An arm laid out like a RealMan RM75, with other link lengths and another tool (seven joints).
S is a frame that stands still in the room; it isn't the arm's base.
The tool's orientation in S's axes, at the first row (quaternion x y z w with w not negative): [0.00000 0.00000 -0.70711 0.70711]
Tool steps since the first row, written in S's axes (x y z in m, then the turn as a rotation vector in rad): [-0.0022 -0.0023 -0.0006 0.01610 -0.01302 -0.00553]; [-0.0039 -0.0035 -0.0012 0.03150 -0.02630 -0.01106]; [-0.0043 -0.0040 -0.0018 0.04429 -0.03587 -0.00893]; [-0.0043 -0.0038 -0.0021 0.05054 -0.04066 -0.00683]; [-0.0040 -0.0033 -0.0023 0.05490 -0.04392 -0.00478]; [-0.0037 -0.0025 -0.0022 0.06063 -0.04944 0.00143]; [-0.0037 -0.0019 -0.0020 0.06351 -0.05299 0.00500]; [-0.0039 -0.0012 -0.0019 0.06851 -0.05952 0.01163]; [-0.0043 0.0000 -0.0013 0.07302 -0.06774 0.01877]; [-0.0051 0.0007 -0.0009 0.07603 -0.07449 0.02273]
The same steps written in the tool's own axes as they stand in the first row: [0.0023 -0.0022 -0.0006 0.01302 0.01610 -0.00553]; [0.0035 -0.0039 -0.0012 0.02630 0.03150 -0.01106]; [0.0040 -0.0043 -0.0018 0.03587 0.04429 -0.00893]; [0.0038 -0.0043 -0.0021 0.04066 0.05054 -0.00683]; [0.0033 -0.0040 -0.0023 0.04392 0.05490 -0.00478]; [0.0025 -0.0037 -0.0022 0.04944 0.06063 0.00143]; [0.0019 -0.0037 -0.0020 0.05299 0.06351 0.00500]; [0.0012 -0.0039 -0.0019 0.05952 0.06851 0.01163]; [0.0000 -0.0043 -0.0013 0.06774 0.07302 0.01877]; [-0.0007 -0.0051 -0.0009 0.07449 0.07603 0.02273]
